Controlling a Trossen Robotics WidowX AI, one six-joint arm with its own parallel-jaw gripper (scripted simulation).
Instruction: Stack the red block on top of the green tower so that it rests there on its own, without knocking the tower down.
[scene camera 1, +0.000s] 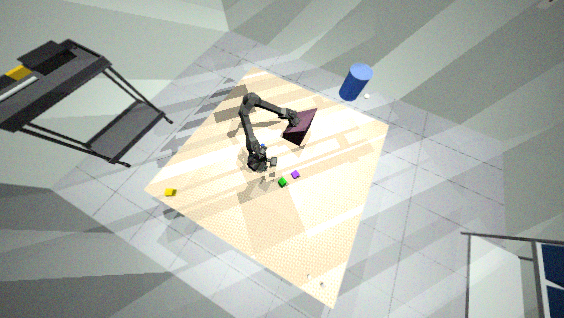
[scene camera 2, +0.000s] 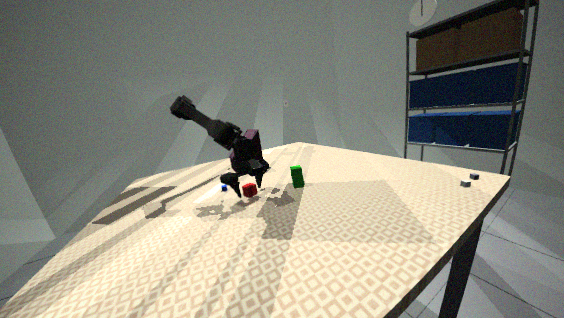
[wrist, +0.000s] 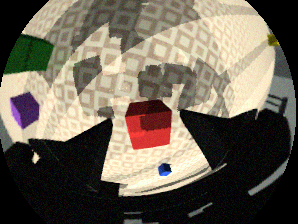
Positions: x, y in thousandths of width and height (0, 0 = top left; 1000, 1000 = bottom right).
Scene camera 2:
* gripper: 444, 605
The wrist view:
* gripper: 492, 525
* red block: 502, 551
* purple block: 89, 484
